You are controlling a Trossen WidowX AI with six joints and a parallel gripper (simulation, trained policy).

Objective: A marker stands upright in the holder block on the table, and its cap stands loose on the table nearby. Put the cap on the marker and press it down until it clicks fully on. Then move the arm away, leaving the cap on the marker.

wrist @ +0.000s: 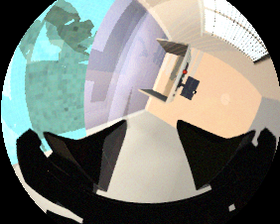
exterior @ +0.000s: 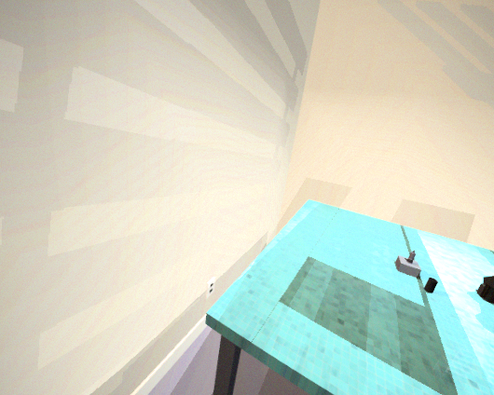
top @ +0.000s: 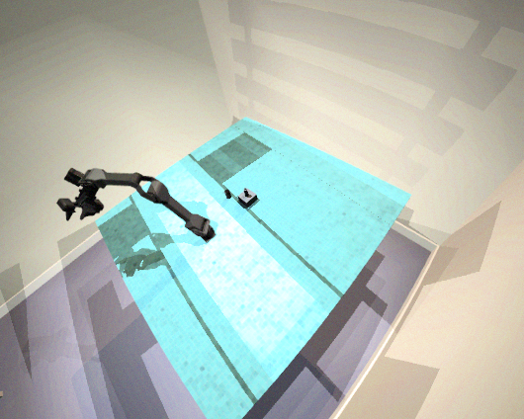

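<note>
My gripper tip is 65 cm short of the dark cap, 21 cm to the left of it and 29 cm above it. Also, from my gripper tip: holder block 70 cm ahead, 31 cm to the right, 29 cm below.
</note>
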